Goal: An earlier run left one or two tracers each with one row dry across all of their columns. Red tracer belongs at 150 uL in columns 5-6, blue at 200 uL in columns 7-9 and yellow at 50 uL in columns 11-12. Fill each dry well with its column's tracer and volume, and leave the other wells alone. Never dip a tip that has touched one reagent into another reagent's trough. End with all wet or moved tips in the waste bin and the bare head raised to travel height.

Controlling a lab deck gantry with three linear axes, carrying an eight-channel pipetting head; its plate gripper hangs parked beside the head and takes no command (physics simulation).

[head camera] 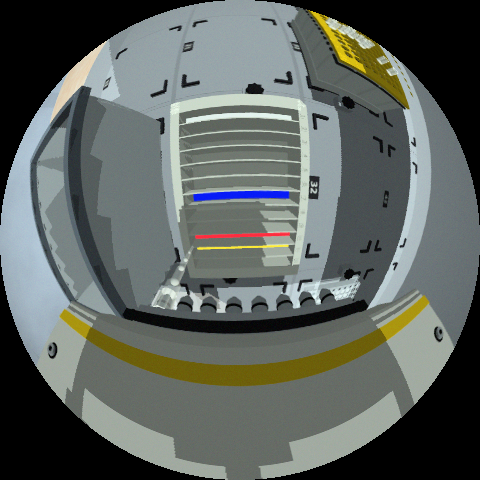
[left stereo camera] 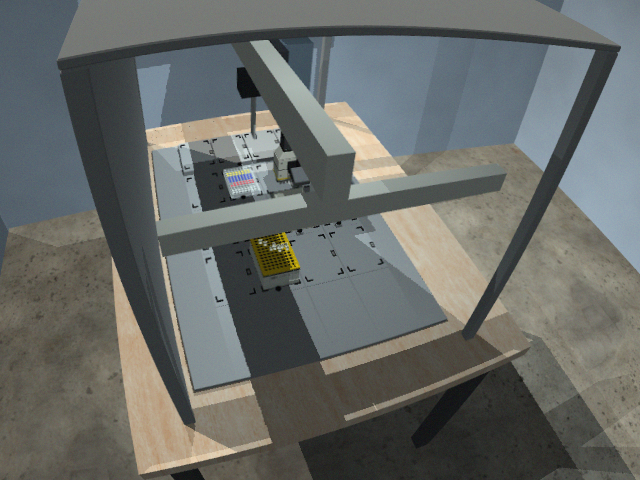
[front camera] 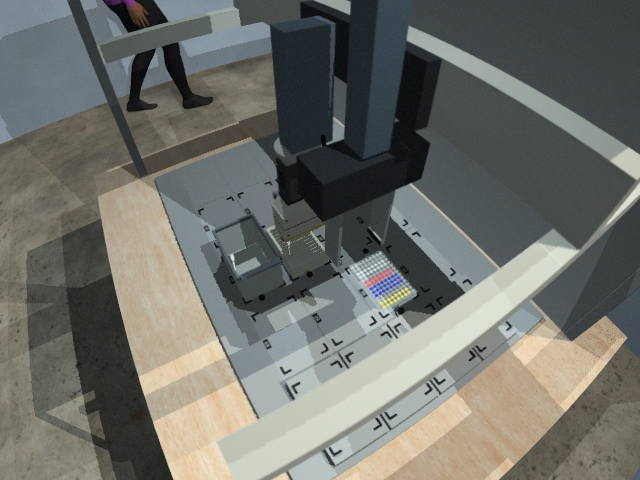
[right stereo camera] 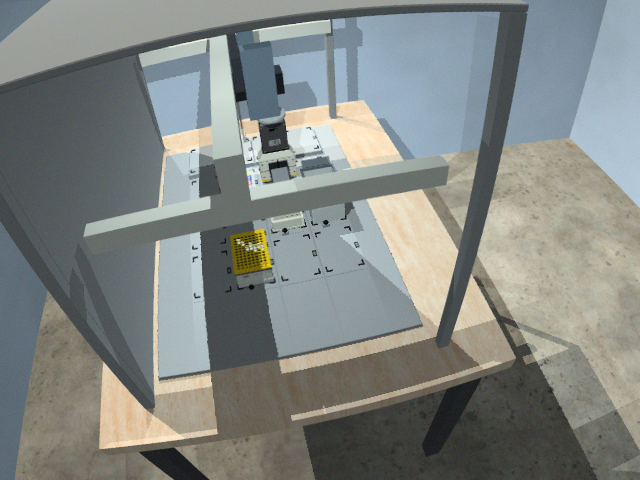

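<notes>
The pipetting head (front camera: 297,219) (head camera: 240,345) (right stereo camera: 273,138) is over the trough rack (front camera: 309,263) (head camera: 175,150) (right stereo camera: 287,222). One clear tip (head camera: 172,282) hangs from its leftmost nozzle in the head view; no colour shows in it. The other visible nozzles are bare. The rack holds blue (head camera: 241,196), red (head camera: 242,235) and yellow (head camera: 242,247) reagents. The well plate (front camera: 382,279) (left stereo camera: 240,180) shows red, blue and yellow wells; single dry wells are too small to tell. The plate gripper (front camera: 357,254) hangs beside the head, its two paddles apart with nothing held.
The grey waste bin (front camera: 261,284) (head camera: 75,200) stands beside the trough rack, with a pale tip (front camera: 232,262) inside. The yellow tip rack (head camera: 345,52) (left stereo camera: 273,263) (right stereo camera: 250,260) holds several clear tips. A white strip (head camera: 239,118) shows at the trough rack's far end.
</notes>
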